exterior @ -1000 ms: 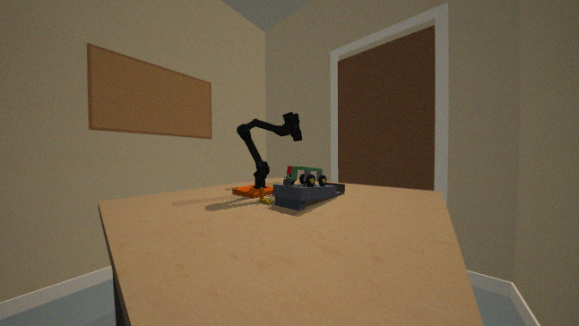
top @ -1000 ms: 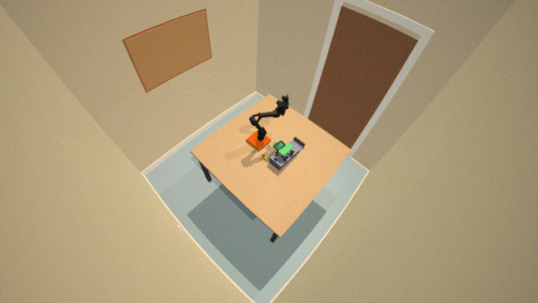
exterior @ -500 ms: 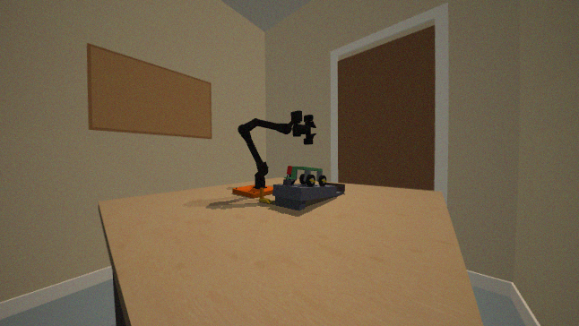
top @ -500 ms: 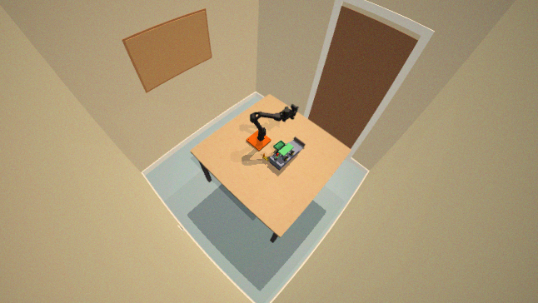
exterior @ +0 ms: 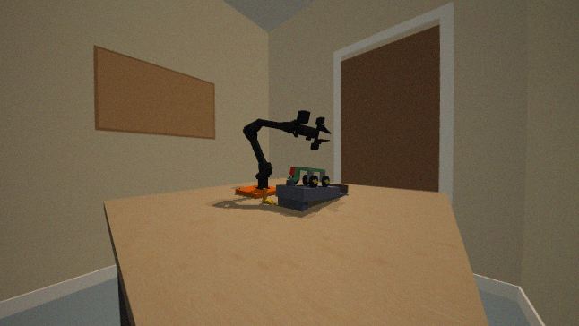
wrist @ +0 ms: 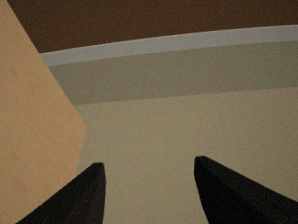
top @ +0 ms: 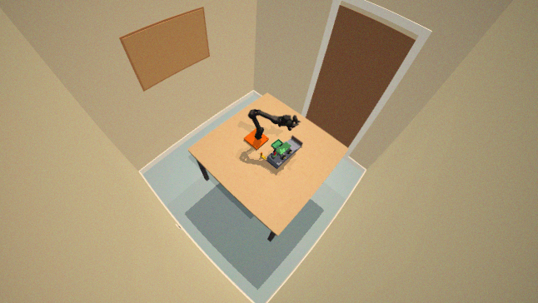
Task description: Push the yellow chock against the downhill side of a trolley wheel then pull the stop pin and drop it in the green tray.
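Now: the red-headed stop pin 6 cm ahead of my gripper tip, 35 cm to the right of it and 20 cm below it. Round my gripper tip: yellow chock 5 cm behind, 40 cm to the right, 31 cm below; trolley 6 cm ahead, 24 cm to the right, 22 cm below; grey ramp 6 cm ahead, 23 cm to the right, 28 cm below.
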